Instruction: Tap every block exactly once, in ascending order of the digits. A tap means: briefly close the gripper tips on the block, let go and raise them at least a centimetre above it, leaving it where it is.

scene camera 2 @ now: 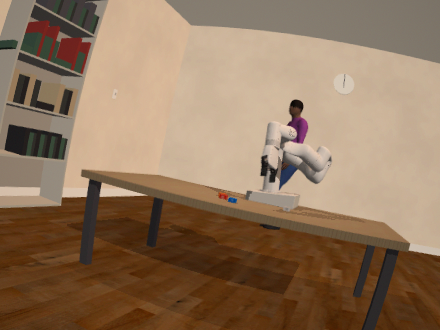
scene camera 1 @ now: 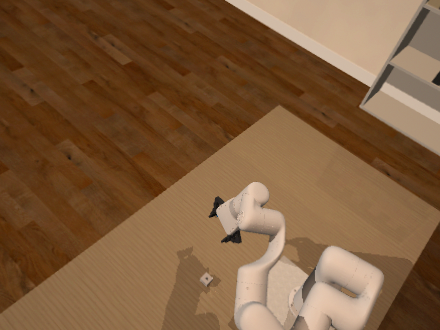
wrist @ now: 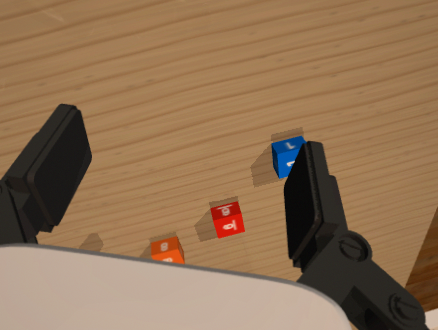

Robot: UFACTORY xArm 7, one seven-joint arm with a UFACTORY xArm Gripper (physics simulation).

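My gripper (scene camera 1: 217, 229) (scene camera 2: 268, 174) (wrist: 190, 148) is open, with nothing between its fingers, and hangs well above the table. A blue block (scene camera 2: 232, 200) (wrist: 283, 159) lies below the right finger in the wrist view, which covers part of it; its digit looks like 1 or 7. A red block (scene camera 2: 223, 196) (wrist: 228, 220) lies to its lower left, with a digit like 6 or 9. An orange block (wrist: 167, 249) lies further left, partly cut off by the gripper body; its digit is unclear. A white block (scene camera 1: 206, 279) (scene camera 2: 286, 209) lies apart, near the robot base.
All blocks lie on the wooden table (scene camera 1: 300, 145) (scene camera 2: 135, 186). The robot base plate (scene camera 2: 260, 197) stands behind the white block in scene view 2. The arm hides the coloured blocks in scene view 1. A table edge shows at the right of the wrist view. A bookshelf (scene camera 2: 72, 117) and a person (scene camera 2: 300, 125) stand beyond the table.
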